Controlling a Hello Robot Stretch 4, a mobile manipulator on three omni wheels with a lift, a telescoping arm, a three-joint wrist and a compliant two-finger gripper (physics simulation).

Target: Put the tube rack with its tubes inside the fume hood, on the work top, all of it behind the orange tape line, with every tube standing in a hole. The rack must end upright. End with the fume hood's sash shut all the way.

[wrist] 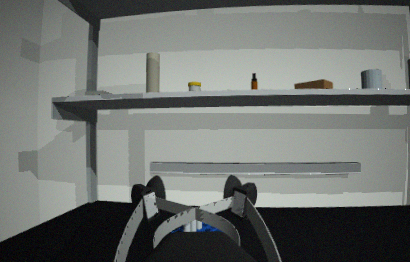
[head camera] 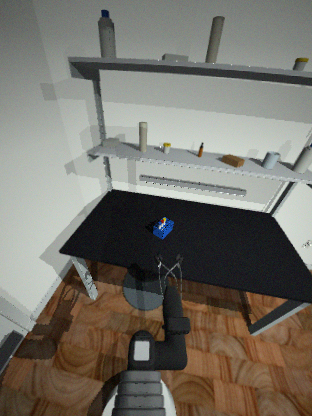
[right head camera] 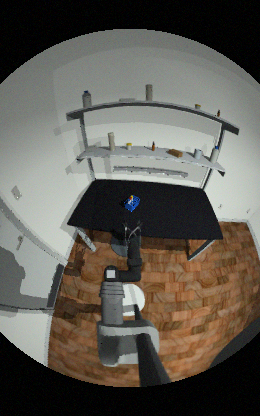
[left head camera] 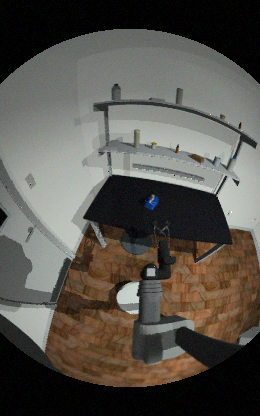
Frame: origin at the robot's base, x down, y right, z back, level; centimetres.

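Seen in the pictures: gripper, between the fingertips: (wrist: 194,190) (head camera: 168,253) (right head camera: 131,220) (left head camera: 159,219); robot's base, origin of its link: (right head camera: 126,298) (left head camera: 134,296).
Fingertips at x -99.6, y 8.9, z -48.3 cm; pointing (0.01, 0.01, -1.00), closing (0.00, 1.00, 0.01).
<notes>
Offsets run from my fingertips to a thing's top centre. "pt": to the spot under its first point. Level surfaces: height alone.
The blue tube rack {dx +18.6, dy +1.5, dz -37.3 cm} (head camera: 163,230) (left head camera: 151,203) (right head camera: 132,204) stands upright on the black bench top, left of its middle, turned at an angle. Several tubes with red, yellow and white parts {pt dx +14.4, dy +0.7, dz -34.3 cm} (head camera: 163,222) stand close together in it; their exact number is too small to tell. In the wrist view part of the rack {pt dx +18.6, dy +4.2, dz -36.6 cm} (wrist: 209,228) and pale tubes {dx +13.9, dy +0.0, dz -35.4 cm} (wrist: 192,226) show low behind the finger linkage. My gripper (head camera: 169,259) (left head camera: 162,224) (right head camera: 133,226) (wrist: 194,190) is open and empty, at the bench's front edge, on the near side of the rack and apart from it. The fume hood does not show.
The black bench {dx +26.2 cm} (head camera: 225,250) has two shelves above its back, the lower (head camera: 187,159) (wrist: 225,100) and the upper (head camera: 135,64), holding bottles, jars and a brown box {dx -23.5, dy +42.8, dz -55.8 cm} (head camera: 233,160). A round stool base (head camera: 142,295) stands beneath the bench. A wall is at the left.
</notes>
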